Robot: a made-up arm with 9 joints. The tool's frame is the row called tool.
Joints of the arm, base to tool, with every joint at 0 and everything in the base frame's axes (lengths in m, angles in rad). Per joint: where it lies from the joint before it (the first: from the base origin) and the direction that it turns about. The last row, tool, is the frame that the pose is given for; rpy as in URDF.
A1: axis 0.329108 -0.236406 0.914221 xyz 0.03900 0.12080 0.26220
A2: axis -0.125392 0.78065 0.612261 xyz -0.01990 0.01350 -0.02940
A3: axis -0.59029 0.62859 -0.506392 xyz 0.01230 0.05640 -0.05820
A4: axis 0 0 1 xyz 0.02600 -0.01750 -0.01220
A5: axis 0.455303 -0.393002 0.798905 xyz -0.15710 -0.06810 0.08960
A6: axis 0 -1 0 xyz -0.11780 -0.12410 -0.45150
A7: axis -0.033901 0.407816 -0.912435 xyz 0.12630 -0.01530 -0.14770
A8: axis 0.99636 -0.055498 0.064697 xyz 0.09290 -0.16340 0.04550
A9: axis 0 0 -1 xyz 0.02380 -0.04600 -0.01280
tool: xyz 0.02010 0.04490 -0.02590 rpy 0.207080 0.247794 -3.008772
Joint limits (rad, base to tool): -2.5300..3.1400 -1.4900..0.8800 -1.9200..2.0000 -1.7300..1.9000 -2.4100..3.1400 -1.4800..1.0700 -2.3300..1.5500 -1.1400..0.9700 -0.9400..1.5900
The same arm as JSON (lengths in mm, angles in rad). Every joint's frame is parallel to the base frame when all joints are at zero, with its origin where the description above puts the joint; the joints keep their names.
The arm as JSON. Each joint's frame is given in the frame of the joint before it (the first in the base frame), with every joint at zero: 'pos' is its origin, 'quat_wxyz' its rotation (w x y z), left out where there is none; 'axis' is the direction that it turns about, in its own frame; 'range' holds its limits. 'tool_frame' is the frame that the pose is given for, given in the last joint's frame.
{"length_unit": "mm", "angle_unit": "rad", "joints": [{"joint": "A1", "pos": [39.0, 120.8, 262.2], "axis": [0.329108, -0.236406, 0.914221], "range": [-2.53, 3.14]}, {"joint": "A2", "pos": [-19.9, 13.5, -29.4], "axis": [-0.125402, 0.780611, 0.612308], "range": [-1.49, 0.88]}, {"joint": "A3", "pos": [12.3, 56.4, -58.2], "axis": [-0.59029, 0.62859, -0.506392], "range": [-1.92, 2.0]}, {"joint": "A4", "pos": [26.0, -17.5, -12.2], "axis": [0.0, 0.0, 1.0], "range": [-1.73, 1.9]}, {"joint": "A5", "pos": [-157.1, -68.1, 89.6], "axis": [0.455303, -0.393002, 0.798905], "range": [-2.41, 3.14]}, {"joint": "A6", "pos": [-117.8, -124.1, -451.5], "axis": [0.0, -1.0, 0.0], "range": [-1.48, 1.07]}, {"joint": "A7", "pos": [126.3, -15.3, -147.7], "axis": [-0.033901, 0.407816, -0.912435], "range": [-2.33, 1.55]}, {"joint": "A8", "pos": [92.9, -163.4, 45.5], "axis": [0.99636, -0.055498, 0.064697], "range": [-1.14, 0.97]}, {"joint": "A9", "pos": [23.8, -46.0, -12.8], "axis": [0.0, 0.0, -1.0], "range": [-0.94, 1.59]}], "tool_frame": {"pos": [20.1, 44.9, -25.9], "quat_wxyz": [0.052756, 0.129454, -0.09418, -0.985692]}}
